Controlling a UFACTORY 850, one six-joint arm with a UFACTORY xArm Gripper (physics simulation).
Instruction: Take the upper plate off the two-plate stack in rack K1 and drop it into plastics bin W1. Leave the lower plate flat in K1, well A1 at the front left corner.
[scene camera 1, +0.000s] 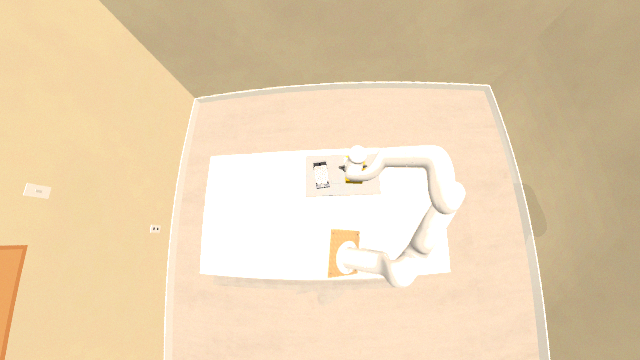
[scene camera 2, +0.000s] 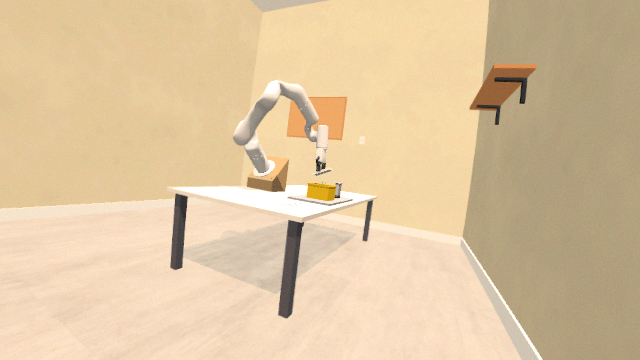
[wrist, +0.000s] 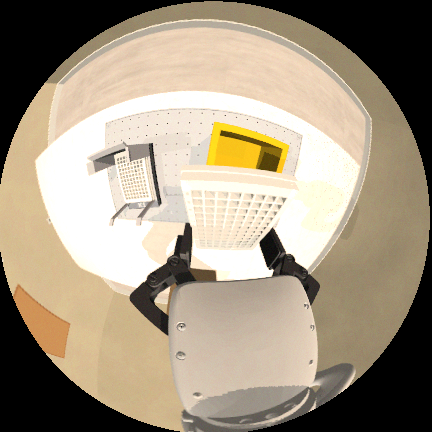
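My gripper is shut on the upper plate, a white gridded plate gripped by its long sides. The plate hangs well above the yellow bin W1, looks slightly tilted in scene view 2, and covers part of the bin in the wrist view. The arm hides the gripper and held plate from scene camera 1. The lower plate sits in rack K1, left of the bin. I cannot tell exactly how flat it lies, nor read its well labels.
The rack and bin stand on a grey perforated board on the white table. Two grey prongs stick out at the rack's near end. The arm's wooden mount is across the table.
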